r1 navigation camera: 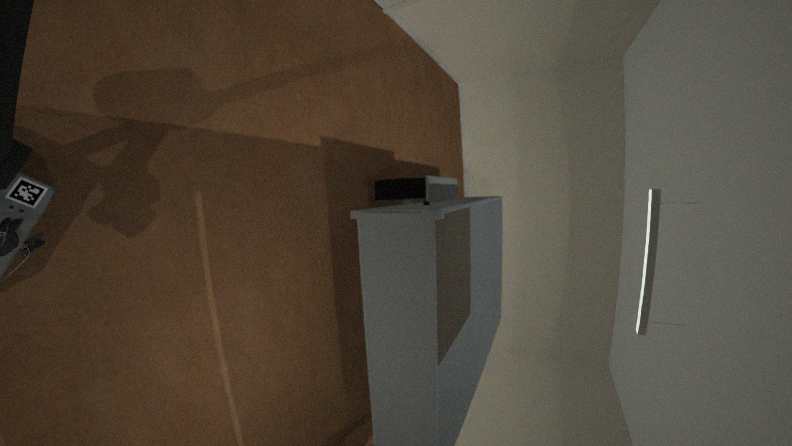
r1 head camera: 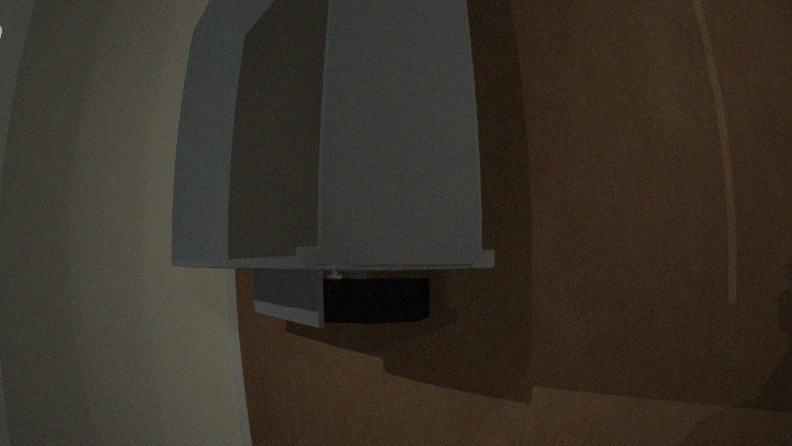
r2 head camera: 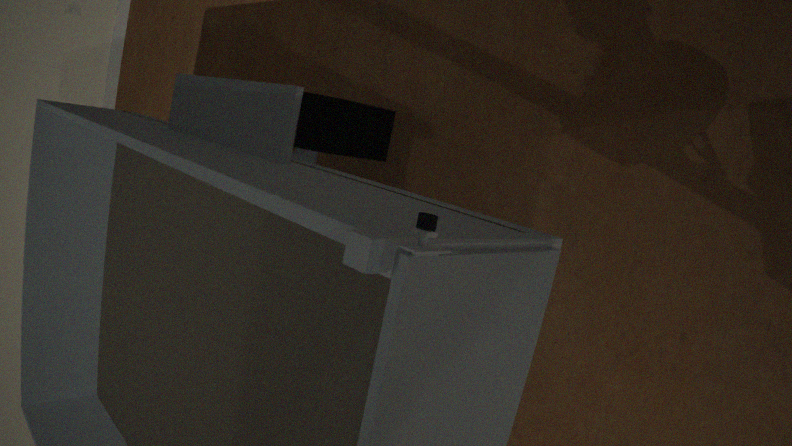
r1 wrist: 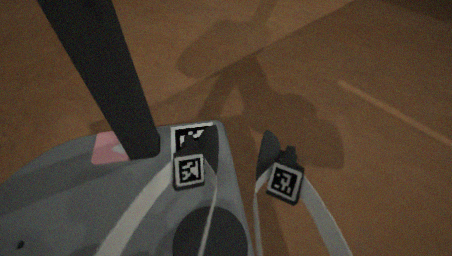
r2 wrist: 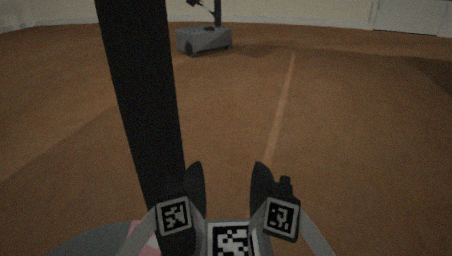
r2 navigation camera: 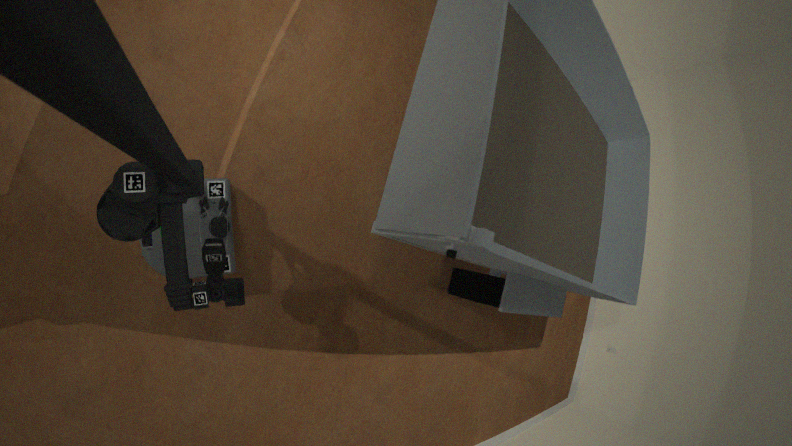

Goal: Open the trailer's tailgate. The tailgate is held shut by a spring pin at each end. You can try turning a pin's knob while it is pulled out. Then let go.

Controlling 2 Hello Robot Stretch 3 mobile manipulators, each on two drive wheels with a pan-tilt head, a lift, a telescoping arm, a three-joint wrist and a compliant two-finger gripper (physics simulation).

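Observation:
The trailer's grey tailgate (r1 head camera: 399, 132) (r1 navigation camera: 399, 321) (r2 head camera: 454, 354) (r2 navigation camera: 437, 121) stands upright against the trailer's ends. At one end a spring pin's black knob (r2 head camera: 426, 221) (r2 navigation camera: 451, 253) sticks out beside the top corner. At the other end a dark knob (r1 navigation camera: 426, 202) shows small; its pale pin (r1 head camera: 334, 273) shows in the r1 head view. I cannot tell whether either pin is pulled or turned. r1's gripper (r1 wrist: 242, 145) is open and empty over its own base, away from the trailer. r2's gripper (r2 wrist: 228, 167) (r2 navigation camera: 213, 206) is open and empty near its own base, apart from the tailgate.
Black wheels (r1 head camera: 376, 300) (r2 head camera: 344, 126) sit outside the trailer's end walls under grey fenders (r1 head camera: 288, 290) (r2 head camera: 235, 119). A pale wall (r1 navigation camera: 515, 138) (r2 navigation camera: 687, 221) stands behind the trailer. Another mobile robot (r2 wrist: 204, 40) stands across the floor in the r2 wrist view.

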